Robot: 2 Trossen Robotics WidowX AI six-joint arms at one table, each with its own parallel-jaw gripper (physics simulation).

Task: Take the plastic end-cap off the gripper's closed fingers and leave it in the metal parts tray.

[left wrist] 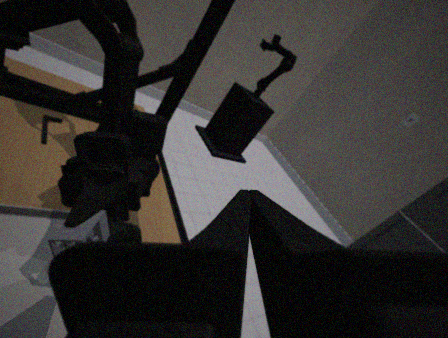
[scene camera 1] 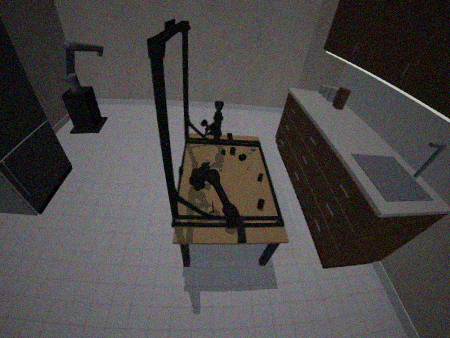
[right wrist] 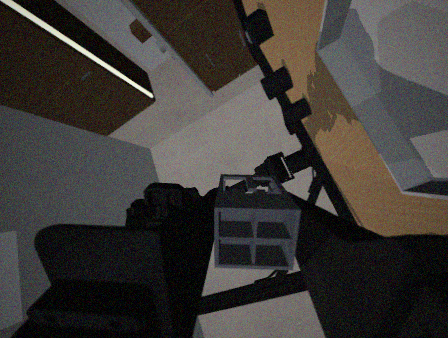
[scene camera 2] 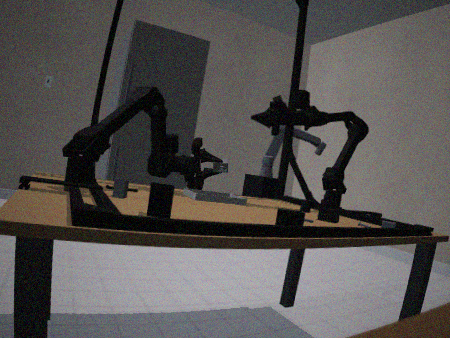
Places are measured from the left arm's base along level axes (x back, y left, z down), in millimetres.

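Pixels of known places: left gripper, fingertip midpoint: (left wrist: 248,198) (scene camera 1: 204,135) (scene camera 2: 251,117); right gripper, fingertip midpoint: (left wrist: 73,241) (scene camera 1: 207,163) (right wrist: 249,198) (scene camera 2: 222,166); left arm's base at its link origin: (right wrist: 308,156); right arm's base at its link origin: (scene camera 1: 231,223) (scene camera 2: 77,183).
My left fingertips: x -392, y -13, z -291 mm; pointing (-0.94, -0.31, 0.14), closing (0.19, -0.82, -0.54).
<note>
For each thing: its top centre in the pictures, then the offset to it from my left fingertips.
- plastic end-cap at its top centre: (right wrist: 210,228) (left wrist: 90,222) (scene camera 2: 221,157) dx -97, dy +52, dz +167 mm
- grey metal parts tray at its top centre: (right wrist: 431,39) (left wrist: 31,265) (scene camera 2: 214,193) dx -111, dy +90, dz +289 mm
- grey block at its top centre: (scene camera 2: 122,179) dx -401, dy +336, dz +265 mm
- L-shaped dark tool at its top centre: (left wrist: 52,129) dx -411, dy +177, dz +302 mm
The plastic end-cap (scene camera 2: 220,167) (left wrist: 95,227) (right wrist: 257,237), a small grey open-framed box with square cells, is between the fingers of my right gripper (scene camera 2: 218,167), which is shut on it and holds it above the table. My left gripper (scene camera 2: 253,117) (left wrist: 248,198) is shut with its fingertips together and nothing between them; it hangs higher, to the right of the right gripper in scene camera 2. The grey metal parts tray (scene camera 2: 215,196) (right wrist: 355,92) lies on the table below the right gripper. In scene camera 1 the end-cap is too dark and small to tell.
A black block (scene camera 2: 160,200), a grey block (scene camera 2: 120,189) and another black block (scene camera 2: 290,217) stand near the table's front in scene camera 2. An L-shaped dark tool (left wrist: 45,131) lies on the table. A tall black frame (scene camera 1: 161,115) rises along one side.
</note>
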